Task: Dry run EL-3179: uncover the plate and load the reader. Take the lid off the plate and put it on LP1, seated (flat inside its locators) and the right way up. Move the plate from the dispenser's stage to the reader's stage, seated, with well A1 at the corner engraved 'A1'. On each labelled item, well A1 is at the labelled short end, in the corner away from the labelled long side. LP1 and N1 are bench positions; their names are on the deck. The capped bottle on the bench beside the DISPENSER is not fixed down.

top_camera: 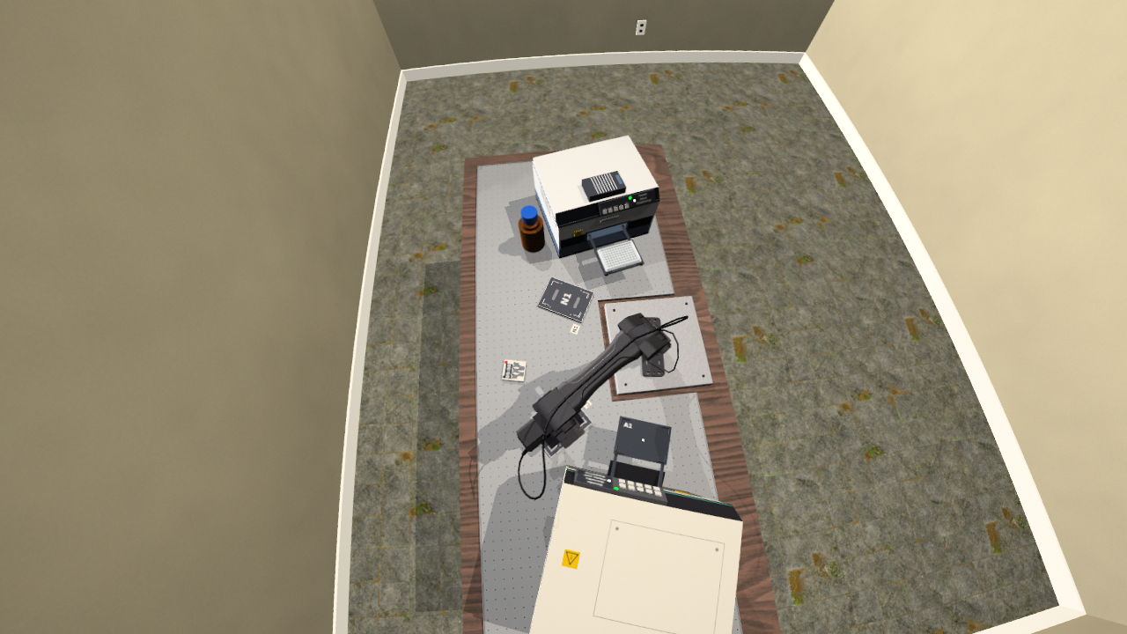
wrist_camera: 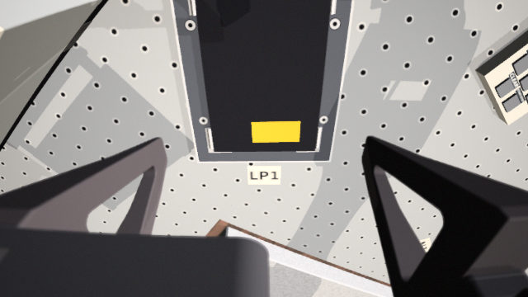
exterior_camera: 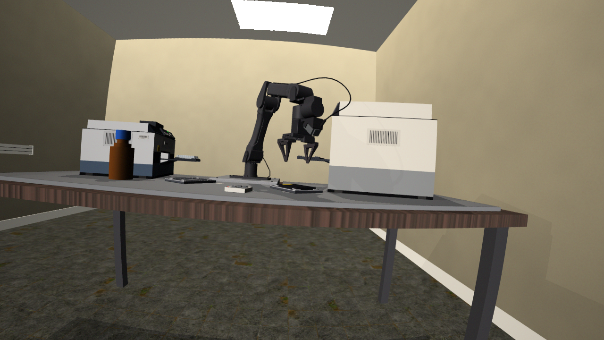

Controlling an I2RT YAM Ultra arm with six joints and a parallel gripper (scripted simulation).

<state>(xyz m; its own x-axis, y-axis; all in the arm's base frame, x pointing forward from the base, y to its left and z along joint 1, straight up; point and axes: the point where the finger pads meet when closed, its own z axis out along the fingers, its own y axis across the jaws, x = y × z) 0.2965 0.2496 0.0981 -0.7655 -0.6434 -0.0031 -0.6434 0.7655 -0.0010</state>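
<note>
The clear well plate is 54 cm to the right of my hand, 19 cm behind it and 1 cm below it. From my hand the other things lie so: LP1 tag: 11 cm below, 8 cm behind, 7 cm to the right; then lid: 9 cm below; then capped brown bottle: 65 cm to the right, 11 cm ahead.
</note>
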